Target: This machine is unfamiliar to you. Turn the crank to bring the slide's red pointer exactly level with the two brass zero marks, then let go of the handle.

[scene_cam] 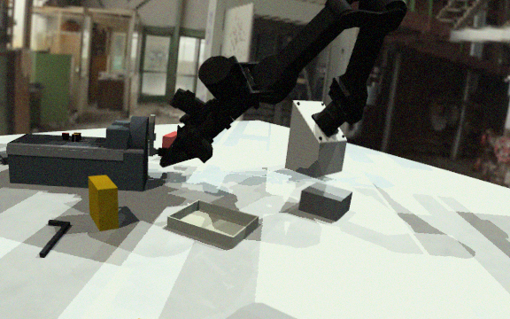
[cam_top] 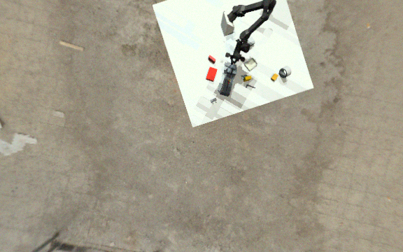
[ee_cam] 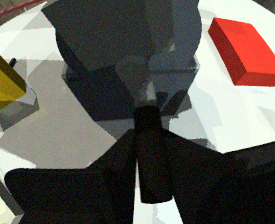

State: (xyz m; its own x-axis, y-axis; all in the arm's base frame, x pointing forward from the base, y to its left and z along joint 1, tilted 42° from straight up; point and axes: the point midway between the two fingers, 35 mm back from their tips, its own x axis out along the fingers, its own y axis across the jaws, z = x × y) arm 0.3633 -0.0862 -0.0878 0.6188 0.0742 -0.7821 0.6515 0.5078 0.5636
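The dark crank handle is 20 mm above my gripper tip, 10 mm to the left of it and 10 mm behind it. From my gripper tip the other things lie so: red pointer (140 mm ahead, 120 mm to the right, 50 mm above); then shallow grey tray (200 mm to the left, 60 mm ahead, 30 mm below); then yellow block (180 mm ahead, 90 mm to the left, 10 mm below).
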